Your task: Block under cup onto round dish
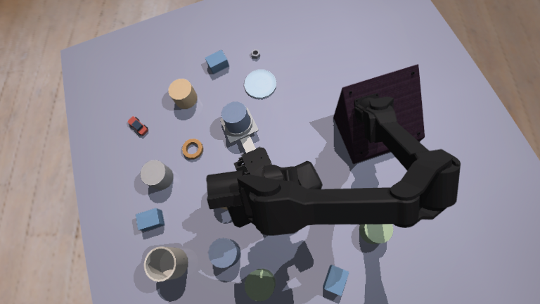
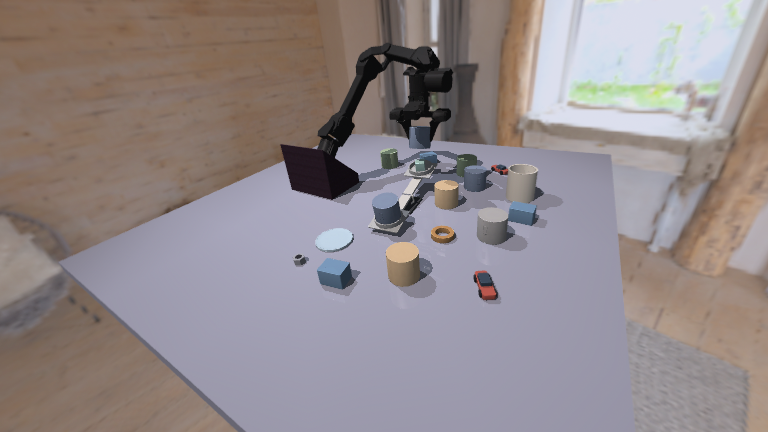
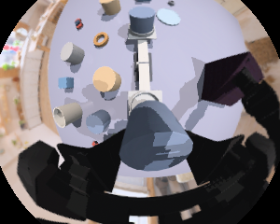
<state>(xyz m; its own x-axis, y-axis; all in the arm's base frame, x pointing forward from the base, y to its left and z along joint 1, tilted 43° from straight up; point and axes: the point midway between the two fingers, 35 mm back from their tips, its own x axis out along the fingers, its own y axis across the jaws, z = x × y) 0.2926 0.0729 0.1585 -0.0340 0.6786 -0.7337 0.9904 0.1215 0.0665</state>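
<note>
Right now my gripper tip is 80 mm above the block and 10 mm to the left of it. The rest, counted from my gripper tip: beam (140 mm to the right, 130 mm below, 20 mm ahead); beige cup (310 mm ahead, 130 mm below, 50 mm to the left); balance (140 mm below, 130 mm to the right, 30 mm ahead).
</note>
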